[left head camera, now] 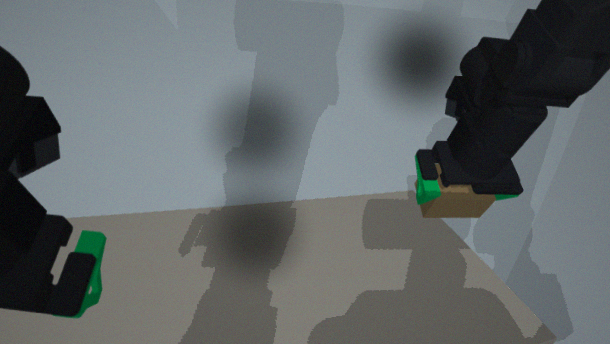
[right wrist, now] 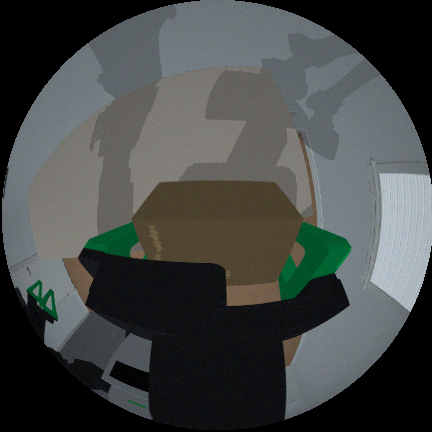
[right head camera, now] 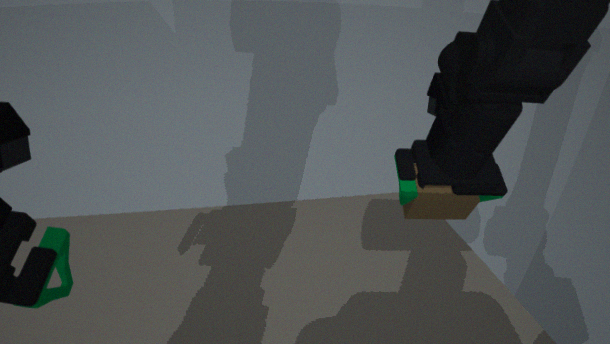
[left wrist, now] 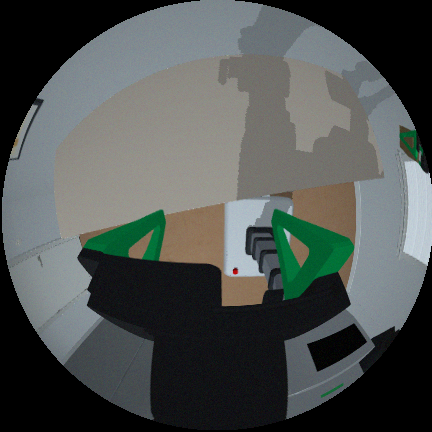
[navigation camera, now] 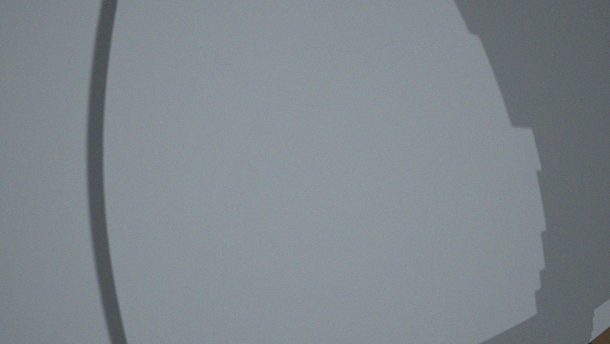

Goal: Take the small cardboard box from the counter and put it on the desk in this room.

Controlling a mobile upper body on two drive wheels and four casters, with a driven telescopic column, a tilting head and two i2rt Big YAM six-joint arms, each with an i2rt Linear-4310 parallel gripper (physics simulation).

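Frame: origin at the left arm's base, x ahead, y left, z up, level; centimetres.
Seen in the pictures: left gripper, fingertip midpoint: (left head camera: 49,290) (right wrist: 45,284) (right head camera: 25,283) (left wrist: 218,215); right gripper, fingertip midpoint: (right wrist: 216,214) (right head camera: 431,201).
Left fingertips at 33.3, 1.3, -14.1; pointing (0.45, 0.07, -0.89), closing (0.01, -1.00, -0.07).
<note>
A point is followed by its place in that frame, as x, y, z.
The small cardboard box (left head camera: 457,204) @(48.4, -44.6, -12.7) (right head camera: 440,206) @(48.5, -44.9, -12.9) (right wrist: 217,235) @(52.4, -45.4, -9.4) is brown and sits between the fingers of my right gripper (left head camera: 465,195) (right head camera: 447,196) @(52.6, -45.5, -14.8), which is shut on it and holds it up in the air. The counter (left head camera: 340,230) @(84.1, -36.9, -44.3) (right head camera: 330,230) @(84.2, -34.5, -44.4) (left wrist: 150,135) @(54.1, 25.2, -44.4) (right wrist: 175,130) @(73.2, -33.7, -44.4) has a beige top and lies below both grippers. My left gripper (left wrist: 218,215) @(33.3, 1.3, -14.1) is open and empty at the left of both head views, above the counter. A desk does not show clearly in these views.
A grey wall (left head camera: 150,125) @(92.4, 12.9, -19.5) (right head camera: 125,125) @(91.1, 19.4, -18.7) (navigation camera: 300,175) @(39.3, -22.7, -113.2) stands behind the counter. The robot's white base (left wrist: 240,215) @(18.2, -7.9, -109.3) and brown floor (left wrist: 192,240) @(-10.0, 33.0, -135.4) show in the left wrist view. A window blind (right wrist: 405,235) @(39.4, -149.7, -24.9) is at the right of the right wrist view. A framed picture (left wrist: 25,132) hangs at far left.
</note>
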